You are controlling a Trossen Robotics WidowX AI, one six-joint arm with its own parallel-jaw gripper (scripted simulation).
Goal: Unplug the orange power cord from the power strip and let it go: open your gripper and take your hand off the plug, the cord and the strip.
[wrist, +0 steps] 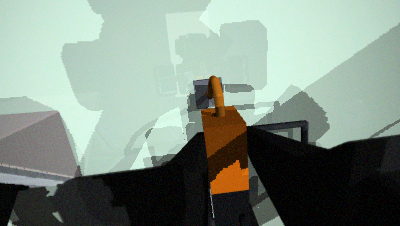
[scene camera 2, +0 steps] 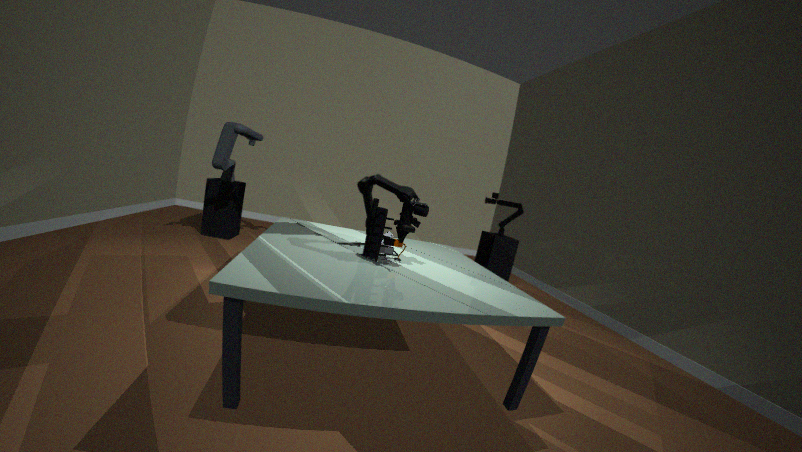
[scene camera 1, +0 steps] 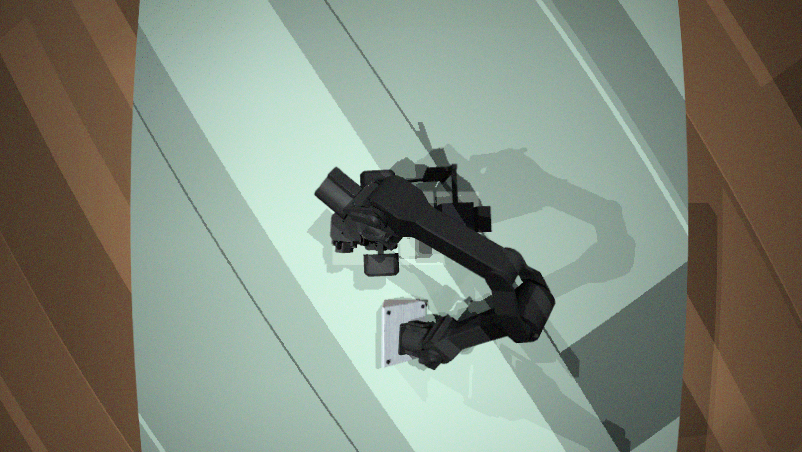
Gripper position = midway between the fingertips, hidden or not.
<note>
In view: my gripper [scene camera 1: 382, 223].
My gripper shows as well in the wrist view [wrist: 223, 136].
</note>
